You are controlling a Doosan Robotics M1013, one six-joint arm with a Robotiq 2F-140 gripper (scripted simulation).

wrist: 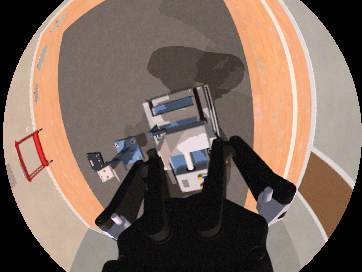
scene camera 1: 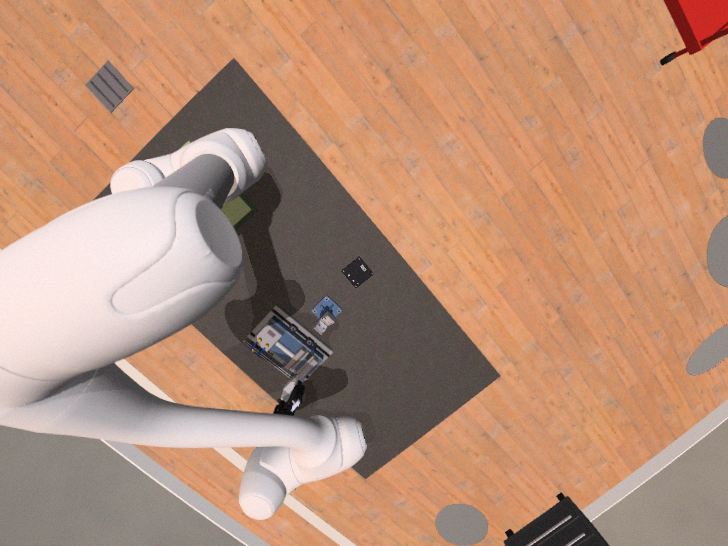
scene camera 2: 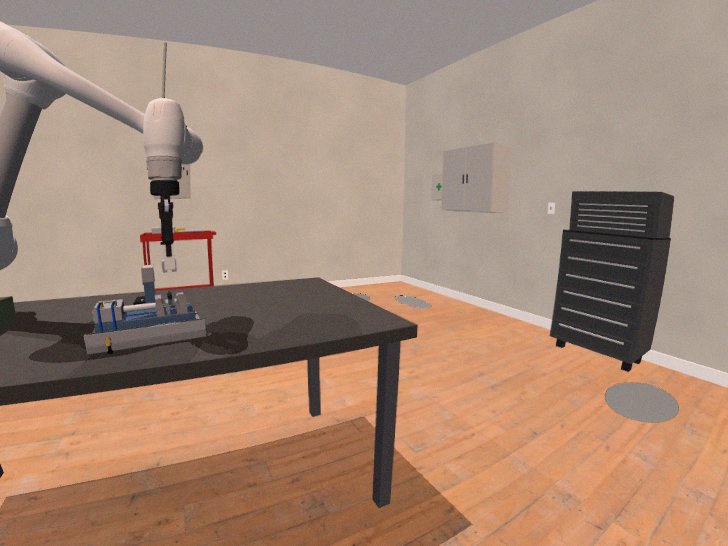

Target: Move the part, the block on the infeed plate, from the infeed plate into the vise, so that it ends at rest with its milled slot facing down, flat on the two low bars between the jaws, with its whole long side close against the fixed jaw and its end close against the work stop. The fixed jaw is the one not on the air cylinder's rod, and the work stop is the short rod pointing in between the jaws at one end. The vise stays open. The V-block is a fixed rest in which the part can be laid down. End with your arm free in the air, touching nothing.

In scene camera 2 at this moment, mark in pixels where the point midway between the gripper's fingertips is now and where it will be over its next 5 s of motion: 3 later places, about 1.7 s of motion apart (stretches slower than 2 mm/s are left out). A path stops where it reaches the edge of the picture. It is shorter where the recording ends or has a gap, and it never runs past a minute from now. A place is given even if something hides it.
My gripper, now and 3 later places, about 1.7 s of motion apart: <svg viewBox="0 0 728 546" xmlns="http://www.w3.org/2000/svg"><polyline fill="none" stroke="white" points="169,267 170,283 169,285 170,292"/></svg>
